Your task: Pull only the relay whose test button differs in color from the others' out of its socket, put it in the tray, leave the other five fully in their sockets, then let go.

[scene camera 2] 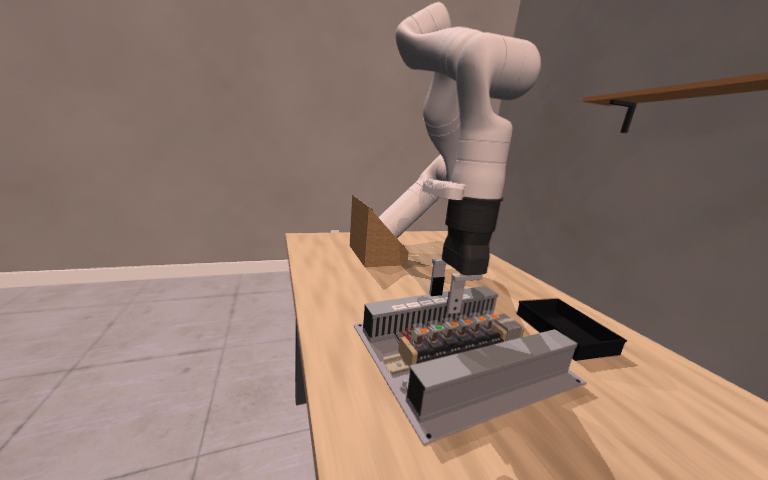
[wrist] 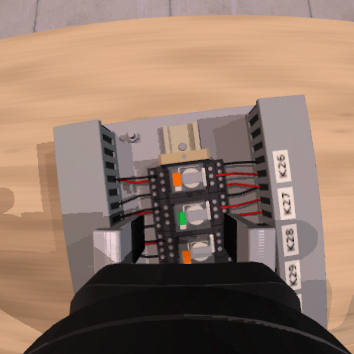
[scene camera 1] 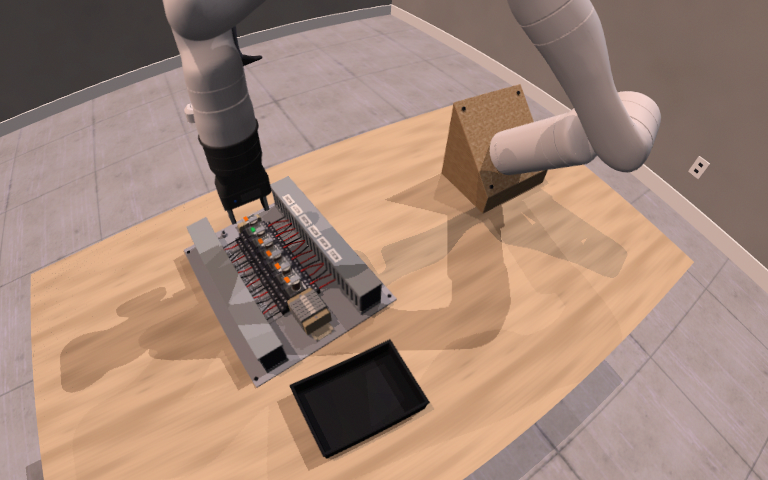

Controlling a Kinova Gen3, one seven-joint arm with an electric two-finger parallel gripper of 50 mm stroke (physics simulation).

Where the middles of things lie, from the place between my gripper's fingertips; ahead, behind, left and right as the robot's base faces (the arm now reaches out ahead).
Labels:
My gripper is now 110 mm above the grey panel plate (scene camera 1: 298, 345), 50 mm to the right of it and 20 mm past it.

